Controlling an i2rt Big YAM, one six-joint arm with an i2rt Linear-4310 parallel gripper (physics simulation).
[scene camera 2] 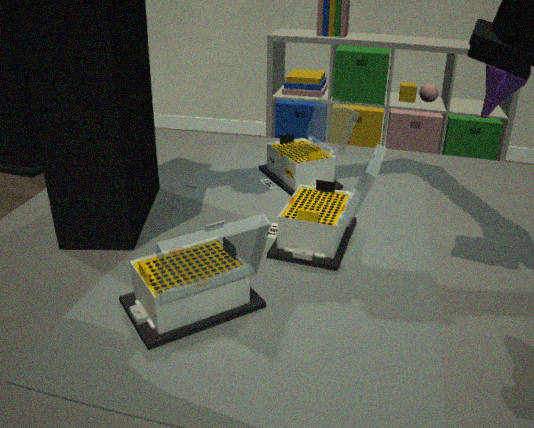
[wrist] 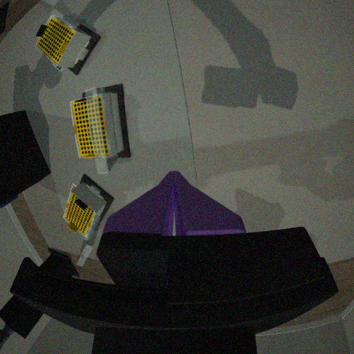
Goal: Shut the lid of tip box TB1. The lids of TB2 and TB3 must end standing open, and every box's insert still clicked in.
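Frame: origin at the arm's base, x right, y back, z down, level; millimetres.
Seen in the pictures: gripper, between the fingertips: (scene camera 2: pixel 483 115).
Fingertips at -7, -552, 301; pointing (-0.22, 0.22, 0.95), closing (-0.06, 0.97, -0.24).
Pixels of each thing's middle, then the offset from my fingertips to it, as dx, dy, dz. Level surfaces: height alone.
- Tip box TB1, middle of its body: (scene camera 2: pixel 308 218) -25, +221, +196
- TB2, middle of its body: (scene camera 2: pixel 294 164) -235, +305, +196
- TB3, middle of its body: (scene camera 2: pixel 186 278) +183, +322, +196
- grey table, height of its surface: dz +230
Tip box TB1 (scene camera 2: pixel 315 232) (wrist: pixel 91 127) is the middle white box, with a level yellow insert. Its clear lid (scene camera 2: pixel 369 175) stands open, leaning outward on the right in the scene view. TB2 (scene camera 2: pixel 300 167) (wrist: pixel 75 47) is the back box in the scene view, and its clear lid (scene camera 2: pixel 340 127) stands open. TB3 (scene camera 2: pixel 200 300) (wrist: pixel 80 212) is the front-left box, and its clear lid (scene camera 2: pixel 257 240) is raised and tilted. All yellow inserts look level. My gripper (scene camera 2: pixel 484 115) (wrist: pixel 173 178) is shut and empty, its purple fingers together, in the air away from all three boxes.
A large black block (scene camera 2: pixel 100 125) (wrist: pixel 20 157) stands left of the boxes. A shelf unit (scene camera 2: pixel 300 34) with coloured bins stands at the back by the wall. Dark trays (scene camera 2: pixel 345 250) (wrist: pixel 126 130) lie under the boxes on the grey table (scene camera 2: pixel 400 350) (wrist: pixel 150 65).
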